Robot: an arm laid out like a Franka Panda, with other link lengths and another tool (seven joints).
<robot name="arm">
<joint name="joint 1" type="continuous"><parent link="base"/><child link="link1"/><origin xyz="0.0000 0.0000 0.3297" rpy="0.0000 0.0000 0.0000"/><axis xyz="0 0 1"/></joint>
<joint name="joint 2" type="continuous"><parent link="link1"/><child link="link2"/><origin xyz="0.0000 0.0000 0.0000" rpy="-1.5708 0.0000 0.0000"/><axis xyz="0 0 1"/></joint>
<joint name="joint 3" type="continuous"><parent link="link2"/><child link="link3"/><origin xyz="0.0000 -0.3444 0.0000" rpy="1.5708 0.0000 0.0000"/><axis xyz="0 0 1"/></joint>
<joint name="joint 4" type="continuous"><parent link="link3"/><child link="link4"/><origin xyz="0.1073 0.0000 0.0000" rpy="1.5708 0.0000 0.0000"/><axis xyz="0 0 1"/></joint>
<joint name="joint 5" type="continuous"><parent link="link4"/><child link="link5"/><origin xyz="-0.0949 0.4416 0.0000" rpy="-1.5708 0.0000 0.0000"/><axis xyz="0 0 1"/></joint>
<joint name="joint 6" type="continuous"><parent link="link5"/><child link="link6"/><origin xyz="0.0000 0.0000 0.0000" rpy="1.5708 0.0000 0.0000"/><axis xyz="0 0 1"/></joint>
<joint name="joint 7" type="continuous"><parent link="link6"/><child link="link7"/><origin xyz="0.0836 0.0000 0.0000" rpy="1.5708 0.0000 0.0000"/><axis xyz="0 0 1"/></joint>
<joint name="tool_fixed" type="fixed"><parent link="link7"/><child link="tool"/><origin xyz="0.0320 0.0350 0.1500" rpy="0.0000 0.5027 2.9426"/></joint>
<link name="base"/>
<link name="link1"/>
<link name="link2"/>
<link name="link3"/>
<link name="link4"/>
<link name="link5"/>
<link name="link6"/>
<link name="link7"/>
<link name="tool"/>
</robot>
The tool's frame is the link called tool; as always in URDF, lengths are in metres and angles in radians. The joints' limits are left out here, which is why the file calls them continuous.
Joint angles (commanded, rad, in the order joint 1, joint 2, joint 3, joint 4, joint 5, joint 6, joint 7), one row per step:
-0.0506, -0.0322, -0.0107, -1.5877, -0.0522, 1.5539, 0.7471
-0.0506, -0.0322, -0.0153, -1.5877, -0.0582, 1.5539, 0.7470
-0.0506, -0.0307, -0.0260, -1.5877, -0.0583, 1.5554, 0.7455
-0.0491, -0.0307, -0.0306, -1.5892, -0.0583, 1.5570, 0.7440
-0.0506, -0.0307, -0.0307, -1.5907, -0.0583, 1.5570, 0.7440
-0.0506, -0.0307, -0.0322, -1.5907, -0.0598, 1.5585, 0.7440
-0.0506, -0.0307, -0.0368, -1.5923, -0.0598, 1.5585, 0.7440
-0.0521, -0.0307, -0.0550, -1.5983, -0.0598, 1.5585, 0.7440
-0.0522, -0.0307, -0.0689, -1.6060, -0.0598, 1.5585, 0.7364
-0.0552, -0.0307, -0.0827, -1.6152, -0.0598, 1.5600, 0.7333
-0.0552, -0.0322, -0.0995, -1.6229, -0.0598, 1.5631, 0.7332
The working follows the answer.
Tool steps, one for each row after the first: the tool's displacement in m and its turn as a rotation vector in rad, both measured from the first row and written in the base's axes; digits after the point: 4 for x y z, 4 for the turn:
-0.0005, -0.0038, 0.0003, -0.0058, 0.0004, -0.0046
-0.0008, -0.0105, -0.0005, -0.0056, 0.0005, -0.0137
-0.0009, -0.0124, -0.0012, -0.0055, 0.0005, -0.0152
-0.0012, -0.0134, -0.0019, -0.0054, 0.0020, -0.0168
-0.0011, -0.0146, -0.0017, -0.0069, 0.0006, -0.0182
-0.0017, -0.0174, -0.0026, -0.0067, 0.0022, -0.0228
-0.0043, -0.0296, -0.0058, -0.0056, 0.0082, -0.0425
-0.0061, -0.0383, -0.0099, -0.0043, 0.0163, -0.0489
-0.0086, -0.0485, -0.0146, -0.0028, 0.0242, -0.0624
-0.0115, -0.0588, -0.0175, -0.0016, 0.0273, -0.0789

Tool pose at each row, in the base's axes (x y z in m, rotation vector in rad; rounded; the steps above come from the unrounded poses):
0.6147, -0.0932, 0.6315, -0.8168, -2.5421, -0.1378
0.6142, -0.0969, 0.6319, -0.8249, -2.5416, -0.1318
0.6139, -0.1037, 0.6310, -0.8364, -2.5379, -0.1349
0.6138, -0.1056, 0.6304, -0.8383, -2.5373, -0.1356
0.6136, -0.1066, 0.6296, -0.8401, -2.5353, -0.1355
0.6136, -0.1078, 0.6298, -0.8427, -2.5364, -0.1347
0.6130, -0.1106, 0.6290, -0.8483, -2.5331, -0.1357
0.6104, -0.1228, 0.6258, -0.8721, -2.5195, -0.1407
0.6086, -0.1314, 0.6217, -0.8785, -2.5090, -0.1408
0.6061, -0.1417, 0.6170, -0.8940, -2.4958, -0.1435
0.6032, -0.1520, 0.6140, -0.9138, -2.4858, -0.1488

